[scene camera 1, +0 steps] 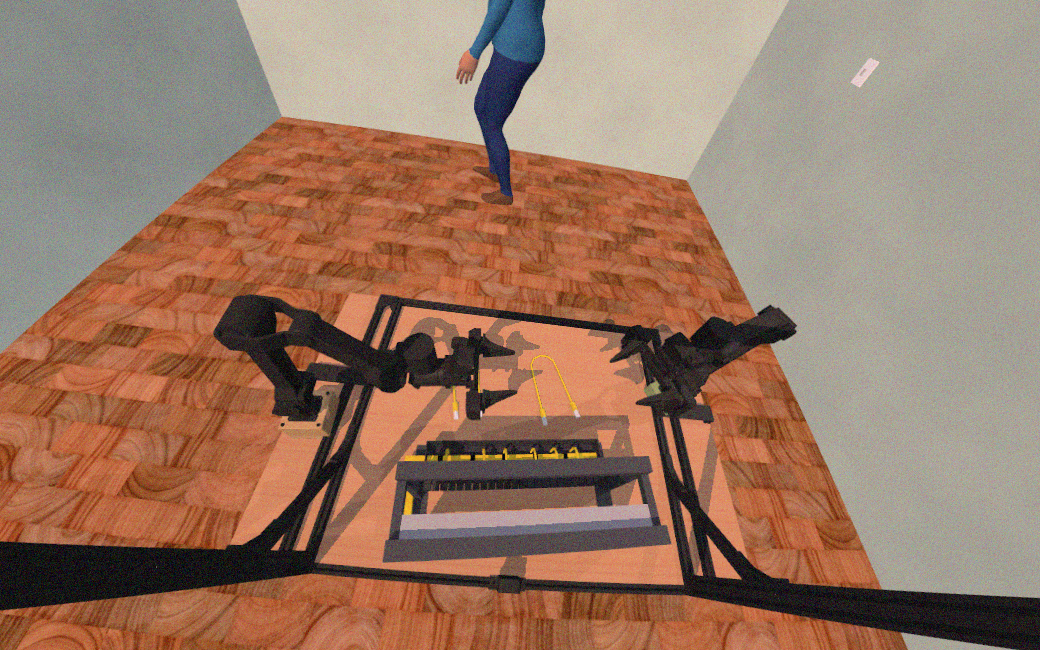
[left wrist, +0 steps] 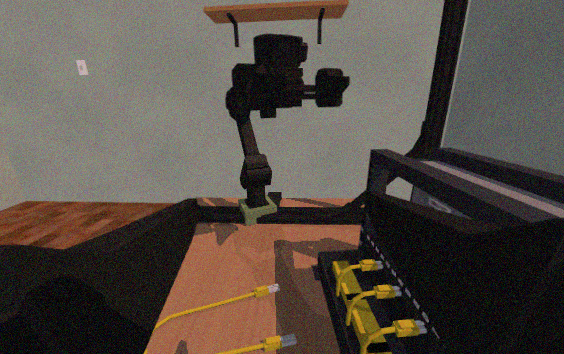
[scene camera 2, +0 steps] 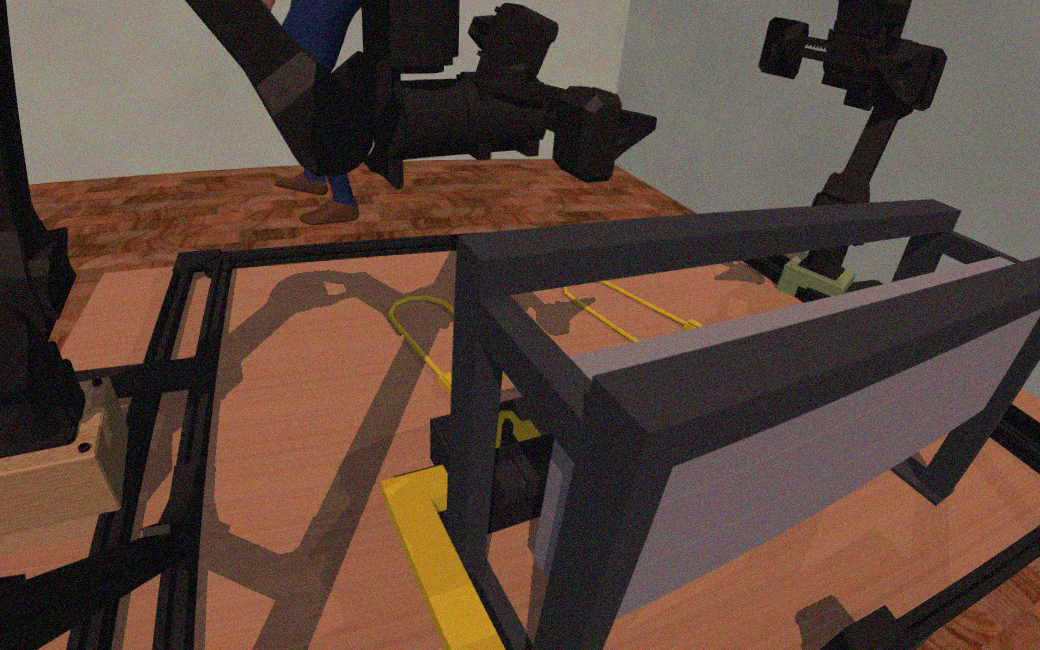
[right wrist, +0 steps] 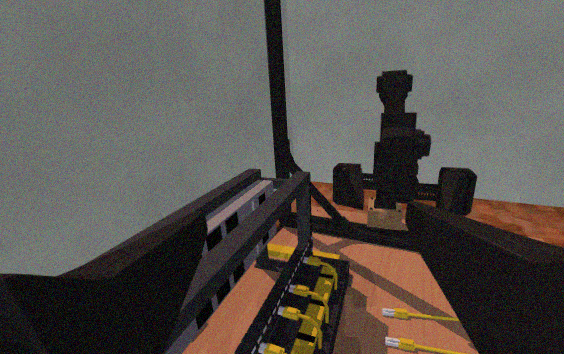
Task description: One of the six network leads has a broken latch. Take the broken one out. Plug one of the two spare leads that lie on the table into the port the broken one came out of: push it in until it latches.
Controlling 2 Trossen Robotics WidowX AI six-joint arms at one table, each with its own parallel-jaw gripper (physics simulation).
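Frame: origin at the left arm's base, x ahead, y right, z down, level; centimetres.
Seen in the pictures: left gripper, fingertip midpoint: (scene camera 1: pixel 516 371) (left wrist: pixel 283 203) (scene camera 2: pixel 621 111) (right wrist: pixel 402 209); right gripper, fingertip midpoint: (scene camera 1: pixel 622 381) (left wrist: pixel 319 79) (scene camera 2: pixel 829 53) (right wrist: pixel 305 216); left arm's base, origin of the base link: (scene camera 1: pixel 306 408) (scene camera 2: pixel 37 424) (right wrist: pixel 384 204); right arm's base, origin of the base link: (left wrist: pixel 256 202) (scene camera 2: pixel 821 268).
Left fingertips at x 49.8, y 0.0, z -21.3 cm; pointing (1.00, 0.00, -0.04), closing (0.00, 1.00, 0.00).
Note:
Offsets run from my left fingertips to a thing's top centre. "*": to the spot under its first point.
A dark rack @(dy +19.6, dx +2.2, dz +2.9 cm) (scene camera 1: pixel 524 470) (scene camera 2: pixel 647 240) stands on the table with a row of yellow plugged leads (scene camera 1: pixel 505 455) (left wrist: pixel 386 291) (right wrist: pixel 299 291) behind it. I cannot tell which latch is broken. One spare yellow lead @(* dy -14.0, dx +17.9, dz +28.6 cm) (scene camera 1: pixel 554 377) (scene camera 2: pixel 608 319) lies in a U behind the rack; its plugs show in the left wrist view (left wrist: pixel 268 289) and in the right wrist view (right wrist: pixel 396 313). The other spare lead (scene camera 1: pixel 456 406) (scene camera 2: pixel 411 310) lies under my left gripper (scene camera 1: pixel 503 374) (scene camera 2: pixel 640 124), which is open and empty above the table. My right gripper (scene camera 1: pixel 635 378) is open and empty at the right frame bar.
A black frame (scene camera 1: pixel 505 319) rings the table. A yellow cable duct (scene camera 2: pixel 434 555) (right wrist: pixel 280 250) lies at the rack's end. A person (scene camera 1: pixel 505 97) stands on the floor behind the table. A wall shelf (left wrist: pixel 277 10) hangs above the right arm (left wrist: pixel 273 88).

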